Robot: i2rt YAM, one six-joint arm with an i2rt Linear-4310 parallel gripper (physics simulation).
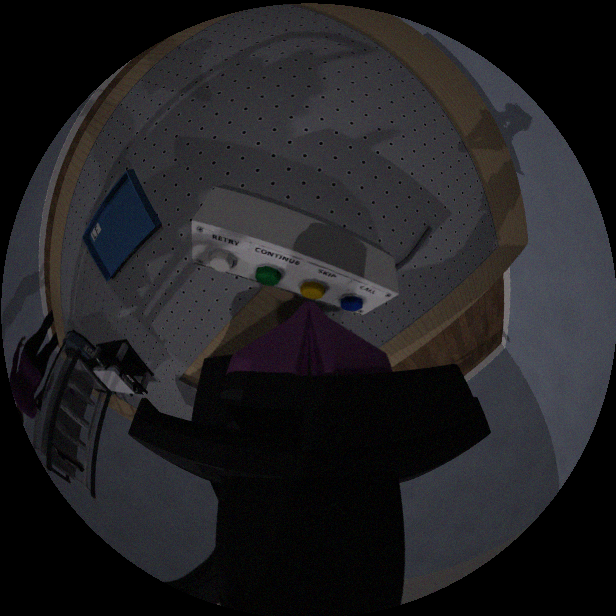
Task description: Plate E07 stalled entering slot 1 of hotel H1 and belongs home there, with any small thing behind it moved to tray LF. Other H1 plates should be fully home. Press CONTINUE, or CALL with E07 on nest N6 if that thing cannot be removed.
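Note:
My gripper (310, 313) has purple fingers that meet in a point with nothing between them, so it is shut. Its tip sits just in front of the grey button box (293, 252), directly below the yellow SKIP button (313, 288). The green CONTINUE button (267, 275) is to the tip's left and the blue CALL button (351, 302) to its right. A pale RETRY button (221, 259) is at the box's left end. The hotel rack (63, 413) shows at the lower left edge, with a dark plate (120, 362) by its top; its label is unreadable.
A blue flat tray (120, 224) lies on the perforated table left of the button box. The table's wooden rim (488, 189) curves along the right and bottom. A purple shape (25, 373) shows at the far left beside the rack.

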